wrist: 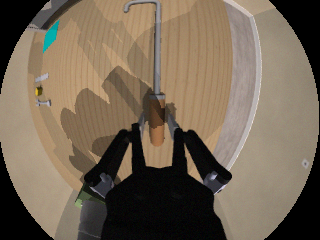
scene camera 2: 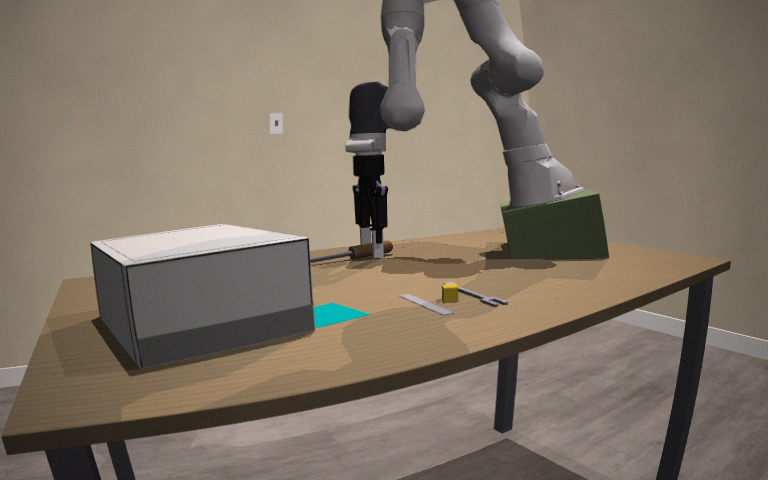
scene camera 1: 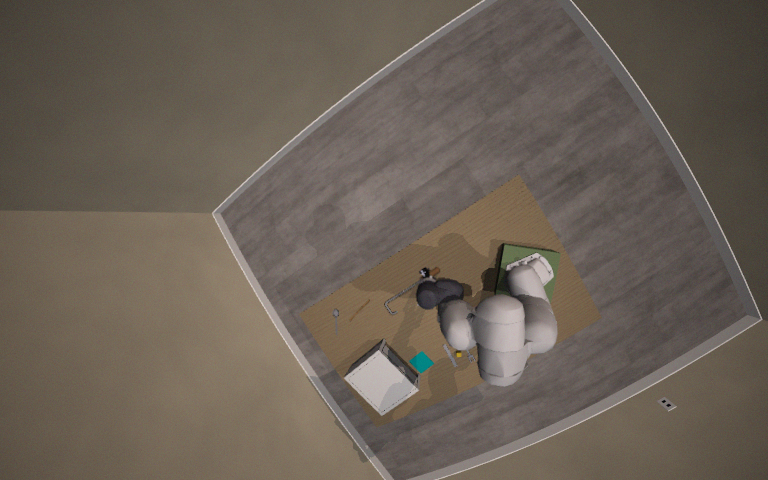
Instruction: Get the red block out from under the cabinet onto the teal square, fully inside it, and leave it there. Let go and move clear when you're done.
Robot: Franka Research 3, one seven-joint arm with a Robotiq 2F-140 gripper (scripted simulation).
I see my gripper point(scene camera 2: 372, 255) and a teal square point(scene camera 2: 327, 314).
My gripper shows as well in the wrist view point(wrist: 156, 119).
